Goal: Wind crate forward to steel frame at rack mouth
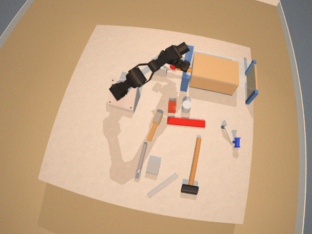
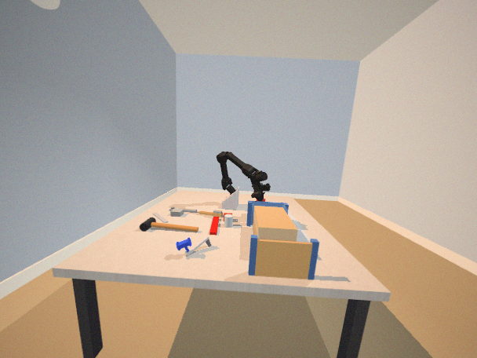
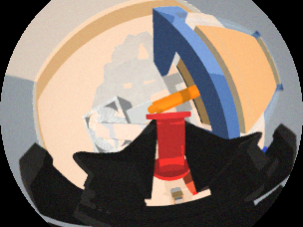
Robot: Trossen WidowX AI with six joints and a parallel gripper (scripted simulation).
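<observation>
My gripper tip is 60 mm short of the blue frame, 20 mm to the right of it and 20 mm above it. From my gripper tip the other things lie so: winch: 110 mm behind, 100 mm below, 20 mm to the left; then red knob: 20 mm to the right, 10 mm behind; then red bar: 320 mm to the right, 120 mm below, 110 mm ahead.
</observation>
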